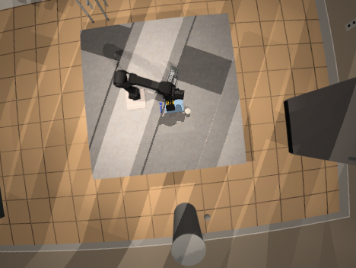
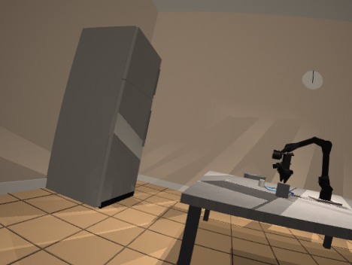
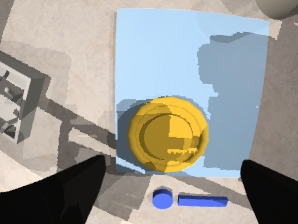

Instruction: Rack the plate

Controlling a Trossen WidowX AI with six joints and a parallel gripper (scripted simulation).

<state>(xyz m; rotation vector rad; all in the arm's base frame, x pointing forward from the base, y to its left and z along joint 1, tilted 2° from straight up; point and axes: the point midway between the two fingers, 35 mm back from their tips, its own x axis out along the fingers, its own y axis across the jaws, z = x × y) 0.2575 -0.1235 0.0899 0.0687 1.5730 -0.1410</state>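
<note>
Right now the yellow plate is 50 mm below my gripper tip. Also, from my gripper tip: white cup 110 mm to the right, 110 mm ahead, 40 mm below; then light blue mat 60 mm below, 20 mm to the right, 20 mm ahead; then dish rack 190 mm to the left, 70 mm ahead, 40 mm below.
</note>
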